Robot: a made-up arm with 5 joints.
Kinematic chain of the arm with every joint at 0, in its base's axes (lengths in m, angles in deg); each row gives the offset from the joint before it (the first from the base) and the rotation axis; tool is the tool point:
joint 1: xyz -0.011 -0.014 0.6 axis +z
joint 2: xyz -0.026 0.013 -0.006 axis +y
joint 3: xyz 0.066 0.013 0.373 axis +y
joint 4: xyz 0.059 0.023 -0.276 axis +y
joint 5: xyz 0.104 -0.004 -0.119 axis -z
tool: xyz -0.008 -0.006 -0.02
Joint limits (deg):
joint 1: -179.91..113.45
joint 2: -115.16..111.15
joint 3: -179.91..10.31
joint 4: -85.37..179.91
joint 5: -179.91..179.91
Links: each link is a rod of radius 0.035 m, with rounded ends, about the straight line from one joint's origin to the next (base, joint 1, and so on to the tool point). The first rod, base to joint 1, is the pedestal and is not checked.
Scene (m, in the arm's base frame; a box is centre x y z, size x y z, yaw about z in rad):
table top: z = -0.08
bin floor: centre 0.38 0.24 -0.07 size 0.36 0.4 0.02 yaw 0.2
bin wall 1: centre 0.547 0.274 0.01 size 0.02 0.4 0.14 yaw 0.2
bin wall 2: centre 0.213 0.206 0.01 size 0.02 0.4 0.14 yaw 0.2
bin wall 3: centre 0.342 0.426 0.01 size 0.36 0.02 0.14 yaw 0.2
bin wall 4: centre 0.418 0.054 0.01 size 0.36 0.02 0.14 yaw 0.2
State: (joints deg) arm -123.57 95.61 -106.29 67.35 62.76
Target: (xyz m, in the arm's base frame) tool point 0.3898 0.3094 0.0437
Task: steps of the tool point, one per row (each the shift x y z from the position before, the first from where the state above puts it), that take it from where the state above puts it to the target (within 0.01 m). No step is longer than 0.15 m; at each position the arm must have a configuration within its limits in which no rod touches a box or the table.
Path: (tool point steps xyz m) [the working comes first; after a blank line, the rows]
Joints at the target: 33.34 104.36 -128.61 49.66 66.43
Straight joint move there: touches bin wall 4.

1: 0.0867 -0.0436 0.0088
2: 0.0978 -0.0212 0.0090
3: 0.1032 0.0038 0.0094
4: 0.1018 0.0301 0.0098
5: 0.0939 0.0560 0.0099
6: 0.0790 0.0797 0.0104
7: 0.0582 0.0993 0.0106
8: 0.0326 0.1133 0.0109
9: 0.0034 0.1206 0.0111
10: -0.0272 0.1204 0.0115
11: -0.0574 0.1122 0.0117
12: 0.0055 0.0036 -0.0757
13: -0.0055 -0.0036 -0.0695

